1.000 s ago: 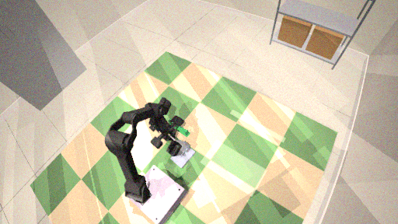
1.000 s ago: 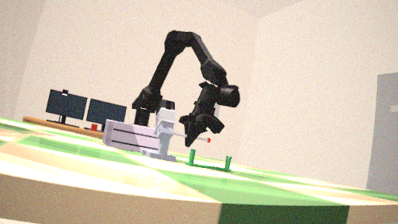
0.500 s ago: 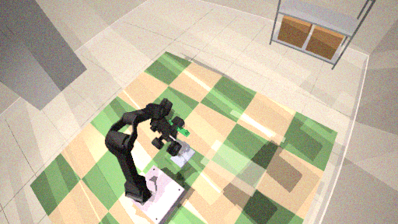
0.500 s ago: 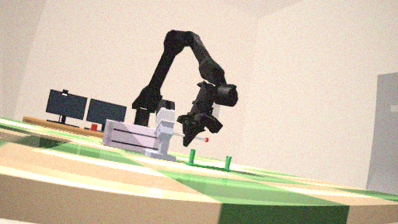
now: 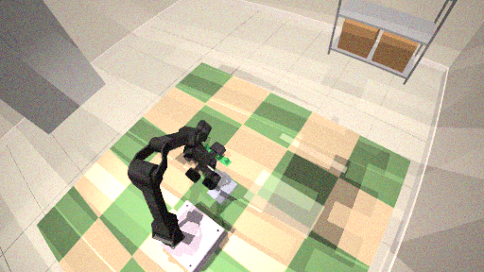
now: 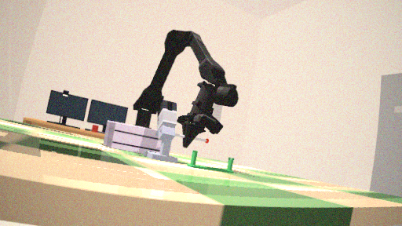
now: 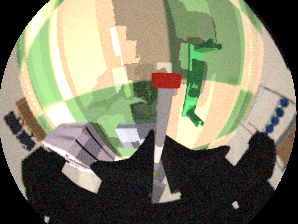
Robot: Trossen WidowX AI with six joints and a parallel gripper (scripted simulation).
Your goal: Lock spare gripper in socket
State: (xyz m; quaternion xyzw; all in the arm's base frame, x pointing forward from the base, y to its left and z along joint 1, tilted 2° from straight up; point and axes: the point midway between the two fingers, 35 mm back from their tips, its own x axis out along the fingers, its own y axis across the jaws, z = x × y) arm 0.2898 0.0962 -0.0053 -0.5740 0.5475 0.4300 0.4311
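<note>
The socket lies 10 mm behind my gripper tip and 60 mm to the right of it. Round my gripper tip: spare gripper 20 mm behind, 70 mm to the right, 70 mm above.
</note>
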